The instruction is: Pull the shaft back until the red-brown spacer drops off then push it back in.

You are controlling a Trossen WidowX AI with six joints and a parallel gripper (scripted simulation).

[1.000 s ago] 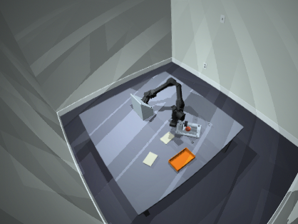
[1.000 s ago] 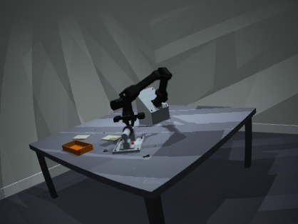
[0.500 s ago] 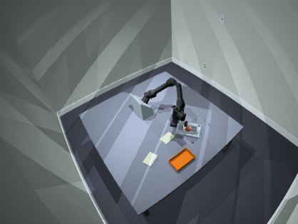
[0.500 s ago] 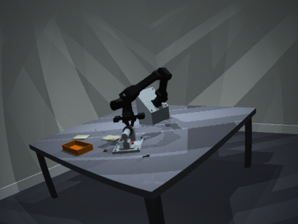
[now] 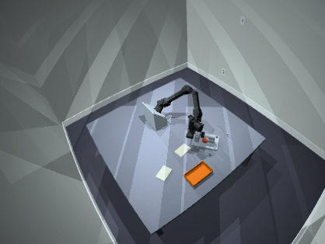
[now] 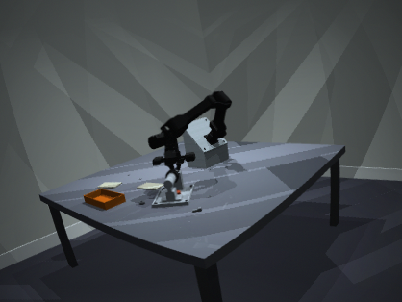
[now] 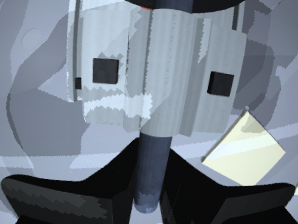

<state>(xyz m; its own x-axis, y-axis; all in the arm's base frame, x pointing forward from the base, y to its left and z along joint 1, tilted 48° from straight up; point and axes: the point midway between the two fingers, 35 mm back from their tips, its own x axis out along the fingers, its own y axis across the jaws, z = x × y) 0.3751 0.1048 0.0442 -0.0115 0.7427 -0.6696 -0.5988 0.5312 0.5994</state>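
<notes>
My gripper tip is now 60 mm short of the blue-grey shaft, 50 mm to the right of it and 30 mm below it. From my gripper tip the other things lie so: red-brown spacer: 100 mm ahead, 80 mm to the left, 30 mm below; then orange tray: 310 mm ahead, 190 mm to the right, 40 mm below.
</notes>
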